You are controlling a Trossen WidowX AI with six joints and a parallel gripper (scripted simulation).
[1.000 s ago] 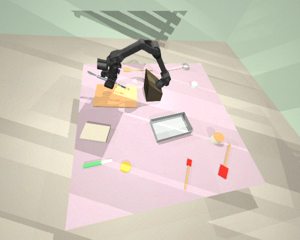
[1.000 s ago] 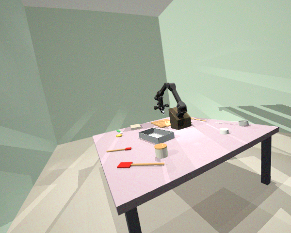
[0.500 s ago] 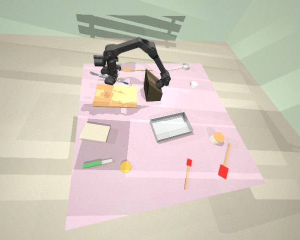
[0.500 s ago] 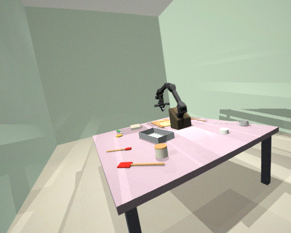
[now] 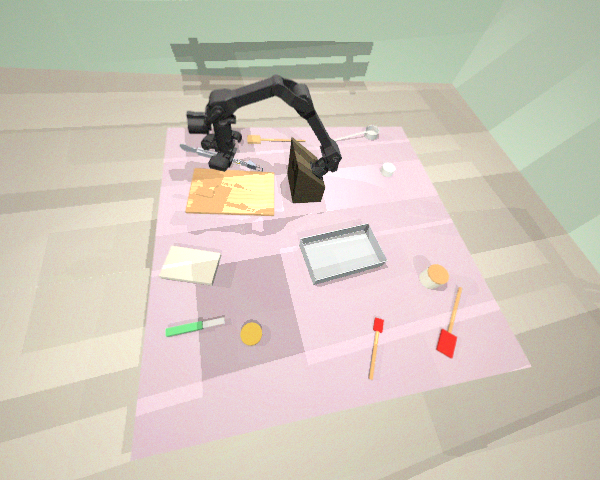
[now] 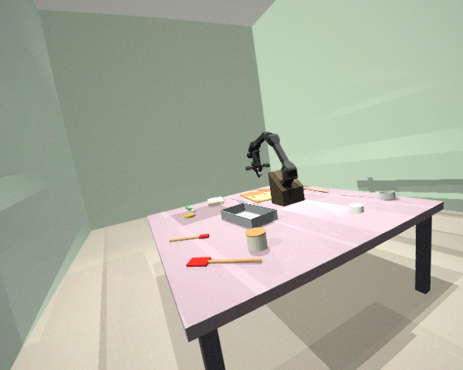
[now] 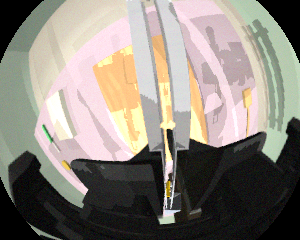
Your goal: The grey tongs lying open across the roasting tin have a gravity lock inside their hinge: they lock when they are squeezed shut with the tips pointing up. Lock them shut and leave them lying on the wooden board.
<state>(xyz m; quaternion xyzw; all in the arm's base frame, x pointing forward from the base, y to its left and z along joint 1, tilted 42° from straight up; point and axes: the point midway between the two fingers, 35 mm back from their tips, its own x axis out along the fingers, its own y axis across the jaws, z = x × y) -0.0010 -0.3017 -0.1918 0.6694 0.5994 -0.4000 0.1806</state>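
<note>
Now: the wooden board 150 mm below my gripper tip. The rest, counted from my gripper tip: roasting tin 430 mm to the left, 340 mm ahead, 130 mm below; then beige block 350 mm ahead, 140 mm to the right, 140 mm below; then yellow disc 610 mm ahead, 150 mm below, 60 mm to the left.
</note>
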